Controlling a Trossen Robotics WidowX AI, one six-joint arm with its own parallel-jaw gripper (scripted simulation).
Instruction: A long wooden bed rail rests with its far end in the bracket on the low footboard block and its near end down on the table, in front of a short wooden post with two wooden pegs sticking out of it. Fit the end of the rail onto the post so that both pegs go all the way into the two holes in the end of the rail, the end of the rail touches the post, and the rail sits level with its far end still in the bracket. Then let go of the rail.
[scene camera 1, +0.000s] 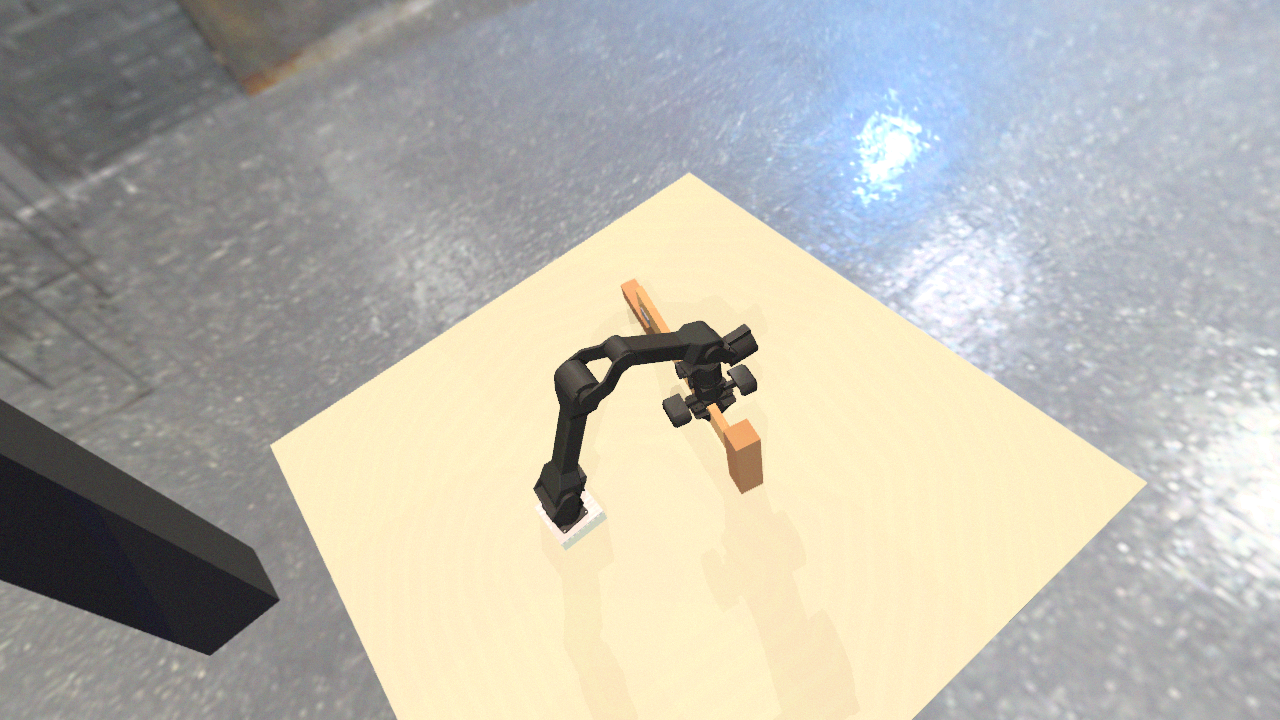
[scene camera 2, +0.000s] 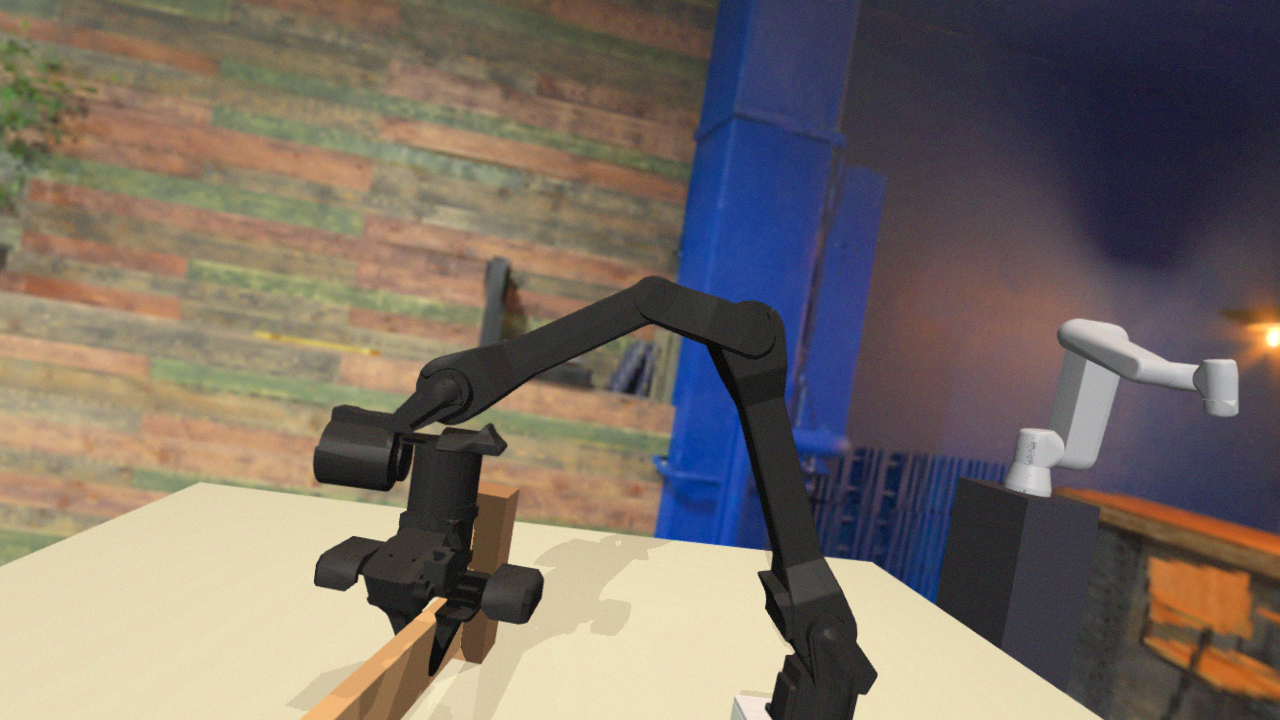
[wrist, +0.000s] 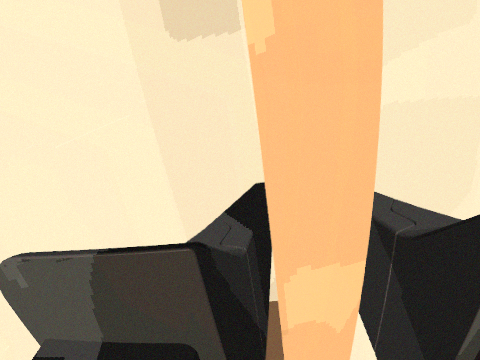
Labels:
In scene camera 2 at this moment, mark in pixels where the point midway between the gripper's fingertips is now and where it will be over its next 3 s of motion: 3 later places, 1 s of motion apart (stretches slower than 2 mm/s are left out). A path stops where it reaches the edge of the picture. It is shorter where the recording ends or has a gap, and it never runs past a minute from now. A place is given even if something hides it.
My gripper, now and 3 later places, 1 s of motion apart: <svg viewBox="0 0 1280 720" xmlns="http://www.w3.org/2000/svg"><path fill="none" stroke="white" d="M420 671L423 654L421 655L423 655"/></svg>

